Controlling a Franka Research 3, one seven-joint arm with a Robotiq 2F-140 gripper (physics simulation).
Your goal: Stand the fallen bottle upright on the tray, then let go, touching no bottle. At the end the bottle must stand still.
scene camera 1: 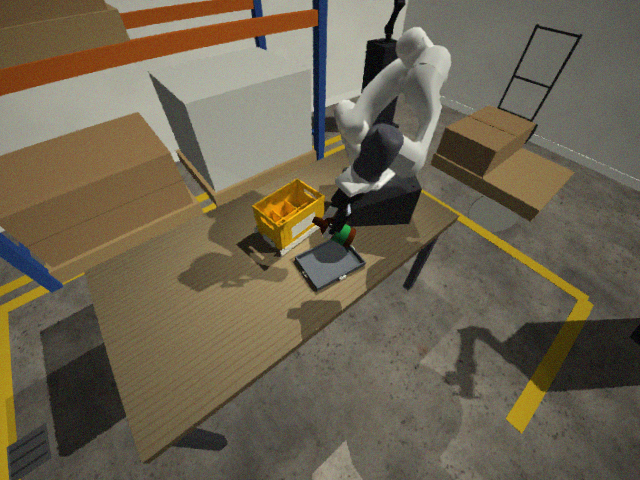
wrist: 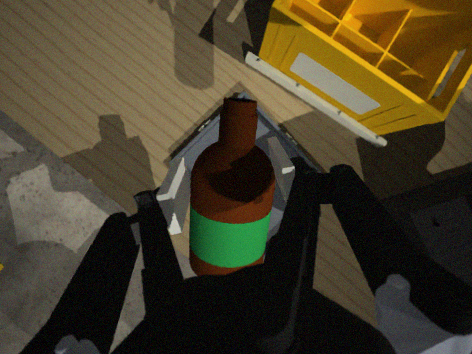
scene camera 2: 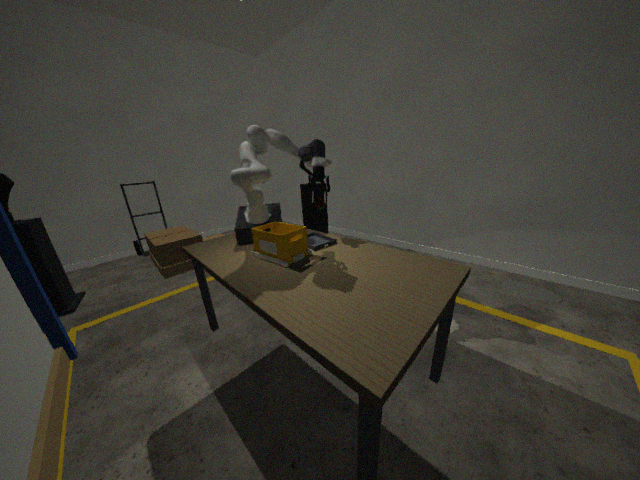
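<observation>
The brown bottle with a green band (scene camera 1: 343, 234) (scene camera 2: 318, 202) (wrist: 231, 205) is held in the air, well above the table. In scene camera 1 it is tilted, nearly lying, with its neck to the left and a little higher than its base. My gripper (scene camera 1: 336, 225) (scene camera 2: 319, 195) (wrist: 228, 163) is shut on the bottle, one pad on each side of its body. The shallow grey tray (scene camera 1: 330, 267) (scene camera 2: 321, 241) (wrist: 204, 139) lies on the table below the bottle; in the wrist view the bottle hides much of it. The bottle is small and dark in scene camera 2.
A yellow crate with dividers (scene camera 1: 305, 225) (scene camera 2: 279, 244) (wrist: 330, 82) stands on a pale base beside the tray. The arm's black base block (scene camera 1: 387, 209) stands behind the tray. The wooden table's (scene camera 1: 206, 330) (scene camera 2: 382, 299) near long edge runs close to the tray in scene camera 1.
</observation>
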